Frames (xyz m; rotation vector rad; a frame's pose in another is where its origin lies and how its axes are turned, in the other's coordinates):
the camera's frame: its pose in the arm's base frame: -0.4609 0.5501 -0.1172 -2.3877 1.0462 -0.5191
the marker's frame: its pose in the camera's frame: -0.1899 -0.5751 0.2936 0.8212 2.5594 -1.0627
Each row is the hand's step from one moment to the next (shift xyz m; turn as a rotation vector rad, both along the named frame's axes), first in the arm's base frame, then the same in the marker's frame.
Working: the arm's base frame: its pose in the marker's frame: -0.3836 1.0381 -0.1801 -0.0424 -0.3296 -2.8636

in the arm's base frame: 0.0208 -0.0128 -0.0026 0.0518 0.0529 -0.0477
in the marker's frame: -0.0234 0.0062 -0.0041 -0.0364 -0.0736 -0.0318
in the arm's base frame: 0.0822 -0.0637 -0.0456 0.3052 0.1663 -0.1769
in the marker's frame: -0.0958 0.0290 -0.0536 -0.2520 -0.2732 -0.1181
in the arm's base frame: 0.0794 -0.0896 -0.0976 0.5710 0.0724 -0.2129
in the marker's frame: -0.0997 0.0422 -0.1101 -0.5330 -0.2598 -0.1583
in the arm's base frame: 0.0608 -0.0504 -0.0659 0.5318 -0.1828 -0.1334
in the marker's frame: -0.0717 0.0172 -0.0717 -0.5609 0.0083 -0.1392
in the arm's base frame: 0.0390 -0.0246 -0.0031 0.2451 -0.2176 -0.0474
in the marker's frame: -0.0440 0.0127 -0.0062 -0.2928 0.1325 -0.0797
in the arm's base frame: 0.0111 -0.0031 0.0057 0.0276 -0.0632 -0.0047
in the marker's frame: -0.0115 0.0014 0.0055 -0.0429 0.0515 -0.0169
